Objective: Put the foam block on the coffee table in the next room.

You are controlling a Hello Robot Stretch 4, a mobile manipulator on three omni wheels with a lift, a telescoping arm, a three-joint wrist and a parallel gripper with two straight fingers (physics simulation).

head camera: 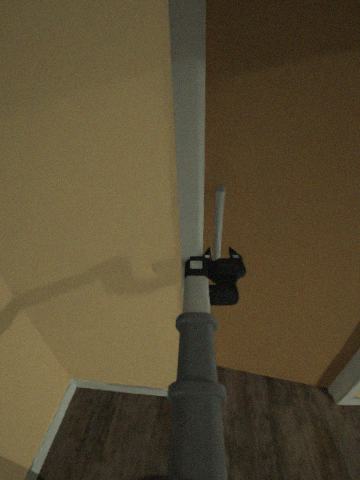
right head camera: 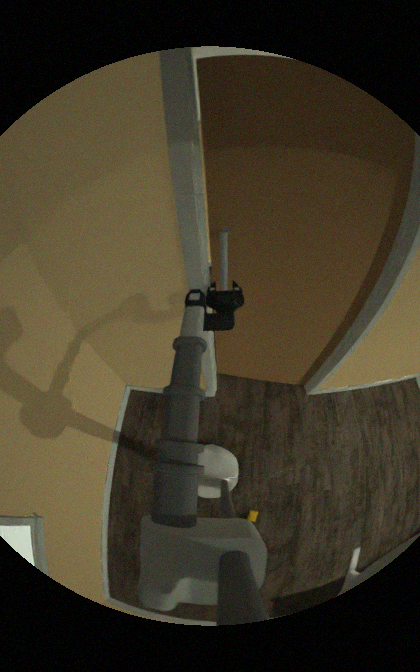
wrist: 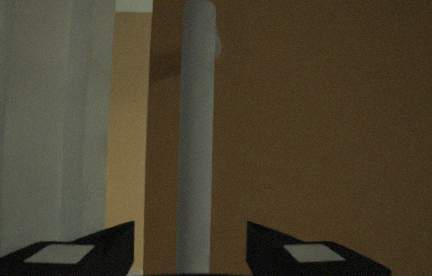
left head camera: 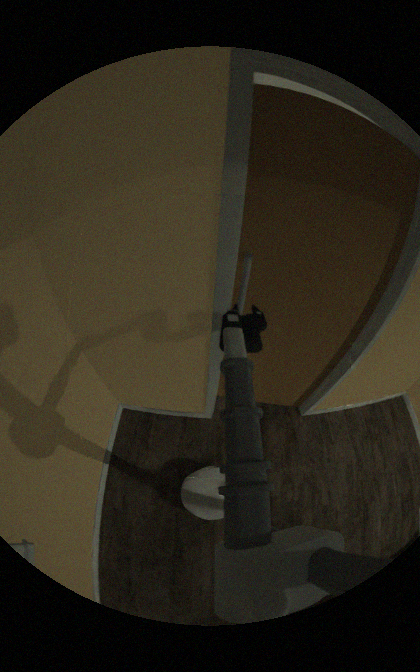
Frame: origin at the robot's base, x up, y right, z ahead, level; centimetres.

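Where they show: gripper, fingertip midpoint: (head camera: pixel 219 249) (wrist: pixel 191 241).
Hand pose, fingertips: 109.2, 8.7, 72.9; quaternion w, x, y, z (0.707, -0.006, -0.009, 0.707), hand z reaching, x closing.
After its pixels a point has its place, as x, y, z.
The foam block and the coffee table do not show in any view. My gripper (head camera: pixel 219 253) {109.2, 8.7, 72.9} (left head camera: pixel 244 309) (right head camera: pixel 223 286) (wrist: pixel 190 229) {109.2, 8.7, 72.9} is open, at the end of the extended arm, close to a brown door (head camera: pixel 279 171) {134.4, 29.3, 83.8} (left head camera: pixel 320 225) (right head camera: pixel 300 200) (wrist: pixel 316 123) {118.3, 22.7, 85.1}. The door's grey upright bar handle (head camera: pixel 219 214) {120.2, 8.8, 79.5} (left head camera: pixel 245 275) (right head camera: pixel 223 255) (wrist: pixel 196 105) {118.8, 8.8, 79.5} stands between the two black fingers with a gap on each side. The fingers hold nothing.
A grey door frame (head camera: pixel 189 129) {149.4, -1.4, 65.3} (left head camera: pixel 232 200) (right head camera: pixel 187 200) (wrist: pixel 52 123) {116.1, 1.4, 70.0} runs up just left of the handle, beside a tan wall (head camera: pixel 86 171) {139.9, -31.0, 67.5}. The floor (head camera: pixel 279 420) {-2.7, 50.1, 54.6} is dark wood. A small yellow thing (right head camera: pixel 253 515) shows by my base; I cannot tell what it is.
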